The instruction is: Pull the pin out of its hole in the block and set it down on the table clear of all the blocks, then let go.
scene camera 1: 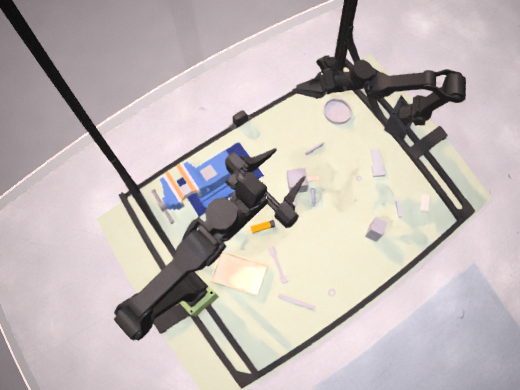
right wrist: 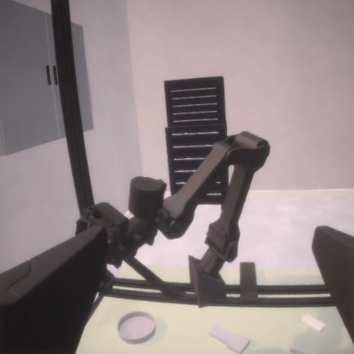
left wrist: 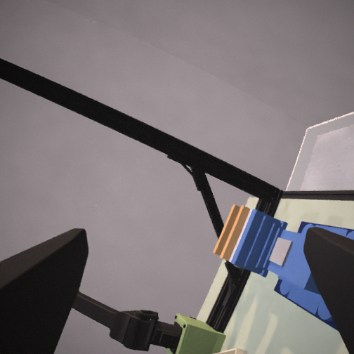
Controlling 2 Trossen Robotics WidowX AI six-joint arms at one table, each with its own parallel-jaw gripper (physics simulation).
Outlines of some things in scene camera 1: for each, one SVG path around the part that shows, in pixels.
The left gripper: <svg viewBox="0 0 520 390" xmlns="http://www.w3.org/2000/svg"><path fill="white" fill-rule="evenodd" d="M349 80L345 72L335 69L336 58L326 55L316 61L321 72L315 78L296 85L292 92L318 99L324 97L326 93L348 91Z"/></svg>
The right gripper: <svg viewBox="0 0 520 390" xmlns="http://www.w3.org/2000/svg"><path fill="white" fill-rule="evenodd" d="M276 148L254 157L244 157L243 155L239 157L235 152L232 152L225 159L226 170L231 174L226 180L226 184L235 190L230 196L230 201L234 203L237 214L245 225L267 204L275 211L274 217L285 228L292 227L298 220L299 215L295 212L296 207L293 202L306 176L303 176L284 197L283 203L280 204L267 191L267 186L252 173L277 151Z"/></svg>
A shallow tray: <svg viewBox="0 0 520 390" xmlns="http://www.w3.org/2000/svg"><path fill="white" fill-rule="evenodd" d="M223 251L217 259L210 281L258 297L268 265Z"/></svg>
